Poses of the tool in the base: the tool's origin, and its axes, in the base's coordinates. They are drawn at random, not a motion.
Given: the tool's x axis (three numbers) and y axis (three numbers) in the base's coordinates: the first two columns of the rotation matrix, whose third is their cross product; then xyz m.
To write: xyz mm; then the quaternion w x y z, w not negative. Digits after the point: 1 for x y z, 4 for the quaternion.
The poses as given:
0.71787 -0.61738 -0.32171 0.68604 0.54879 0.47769 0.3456 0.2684 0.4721
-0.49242 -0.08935 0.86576 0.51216 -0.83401 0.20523 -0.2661 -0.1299 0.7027
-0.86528 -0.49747 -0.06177 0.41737 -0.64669 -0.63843 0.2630 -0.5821 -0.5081
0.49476 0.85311 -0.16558 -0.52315 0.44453 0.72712 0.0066 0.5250 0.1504
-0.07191 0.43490 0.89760 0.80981 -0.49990 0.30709 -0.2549 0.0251 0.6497
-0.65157 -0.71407 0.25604 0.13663 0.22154 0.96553 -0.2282 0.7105 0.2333
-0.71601 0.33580 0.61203 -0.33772 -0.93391 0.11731 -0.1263 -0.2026 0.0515
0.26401 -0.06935 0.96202 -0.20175 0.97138 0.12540 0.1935 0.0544 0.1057
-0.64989 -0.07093 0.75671 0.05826 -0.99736 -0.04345 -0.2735 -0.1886 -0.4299
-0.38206 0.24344 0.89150 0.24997 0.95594 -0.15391 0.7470 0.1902 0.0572
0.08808 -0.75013 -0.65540 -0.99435 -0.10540 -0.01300 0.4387 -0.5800 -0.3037
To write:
345.6 268.4 472.1 0.8781 0.2965 0.0579 -0.3711
-266.1 -129.9 702.7 0.1803 -0.4704 -0.2247 -0.8341
263.0 -582.1 -508.1 0.2526 -0.0596 0.3359 -0.9054
6.6 525.0 150.4 0.8071 0.3098 0.2662 0.4263
-254.9 25.1 649.7 0.1673 -0.6603 -0.4712 -0.5603
-228.2 710.5 233.3 0.3617 0.2084 -0.6928 -0.5881
-126.3 -202.6 51.5 0.1818 0.3301 -0.0015 0.9263
193.5 54.4 105.7 0.7871 0.1120 -0.6052 0.0421
-273.5 -188.6 -429.9 0.0356 -0.4169 0.0076 -0.9082
747.0 190.2 57.2 0.5357 -0.1484 -0.8313 -0.0030
438.7 -580.0 -303.7 0.2385 -0.6980 0.6248 0.2560

